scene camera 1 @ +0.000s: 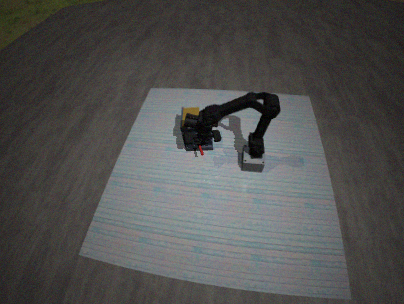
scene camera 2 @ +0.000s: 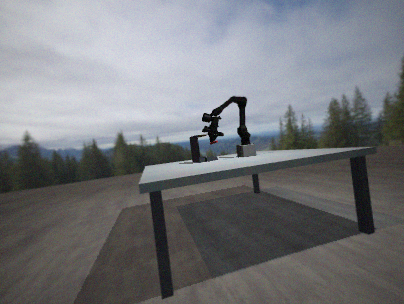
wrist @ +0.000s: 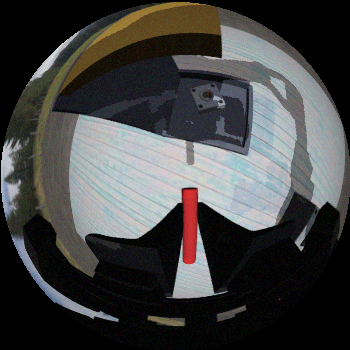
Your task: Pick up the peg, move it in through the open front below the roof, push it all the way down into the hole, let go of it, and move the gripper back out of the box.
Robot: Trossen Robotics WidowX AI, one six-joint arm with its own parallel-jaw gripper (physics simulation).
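Places are measured from the arm's base along level axes (x right, y ahead, z up), in centimetres.
Pixels of known places: gripper, between the fingertips: (scene camera 1: pixel 199 145) (scene camera 2: pixel 211 143) (wrist: pixel 189 206); arm's base, origin of its link: (scene camera 1: pixel 255 153) (scene camera 2: pixel 246 144) (wrist: pixel 311 233).
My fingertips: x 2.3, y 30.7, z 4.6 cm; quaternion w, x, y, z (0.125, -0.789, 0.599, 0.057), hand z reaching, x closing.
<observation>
Ahead of a thing's pixels: the offset from my fingertips to its middle. Level surfaces: height alone.
A red peg {dx -2.3, dy -0.7, dz +0.1 cm} (scene camera 1: pixel 201 150) (scene camera 2: pixel 214 142) (wrist: pixel 189 227) is held between the fingertips of my gripper (wrist: pixel 189 206), which is shut on it. In the second scene view the peg is high above the table and lies nearly level. The box shows in the wrist view with a yellow roof (wrist: pixel 165 22) (scene camera 1: pixel 190 111), a dark side wall (wrist: pixel 125 92) (scene camera 2: pixel 195 149) and a dark floor tray (wrist: pixel 200 125). A square metal block with the hole {dx +15.3, dy +2.5, dz -12.0 cm} (wrist: pixel 207 95) sits on that floor. The peg is outside the box, in front of the tray edge. The block is hidden in both scene views.
The arm's grey base block (scene camera 1: pixel 253 161) (scene camera 2: pixel 246 150) stands on the table {dz -14.5 cm} (scene camera 1: pixel 210 225) (scene camera 2: pixel 260 164) to the right of the box. The roof and side wall stand up close to the arm's wrist. The arm's shadow falls on the table beside the tray.
</observation>
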